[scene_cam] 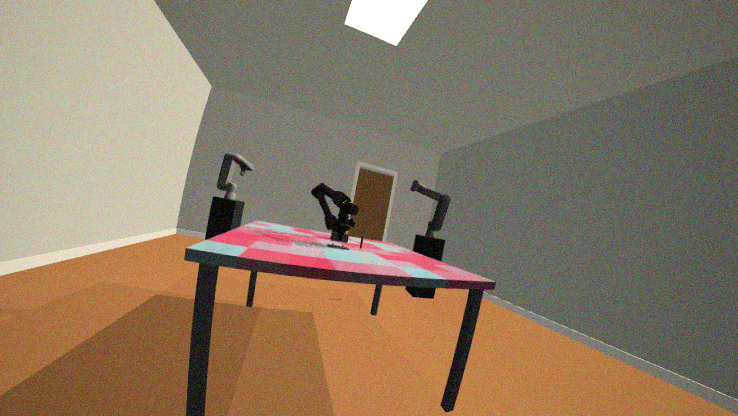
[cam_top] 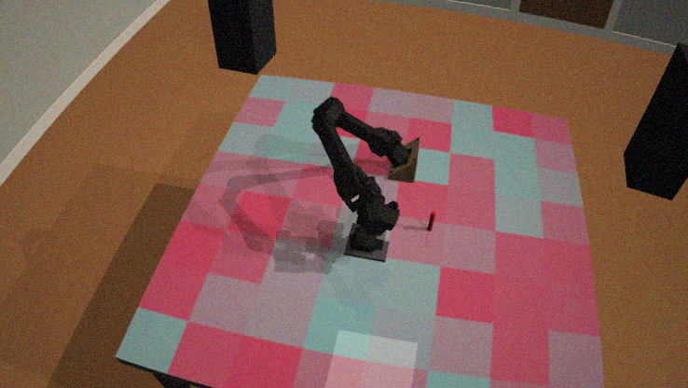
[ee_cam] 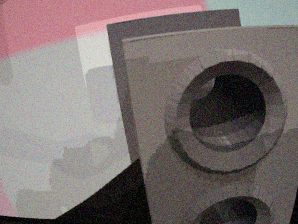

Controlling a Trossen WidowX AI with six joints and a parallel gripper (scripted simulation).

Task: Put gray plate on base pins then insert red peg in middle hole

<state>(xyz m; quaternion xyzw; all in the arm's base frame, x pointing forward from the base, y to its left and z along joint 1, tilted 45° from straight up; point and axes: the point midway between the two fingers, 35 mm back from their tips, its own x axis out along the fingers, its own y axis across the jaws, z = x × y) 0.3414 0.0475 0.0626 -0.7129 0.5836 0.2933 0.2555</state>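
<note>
The dark base lies 40 mm below my gripper tip. From my gripper tip the other things lie so: gray plate: 30 mm above; then red peg: 130 mm behind, 160 mm to the left, 10 mm below.
</note>
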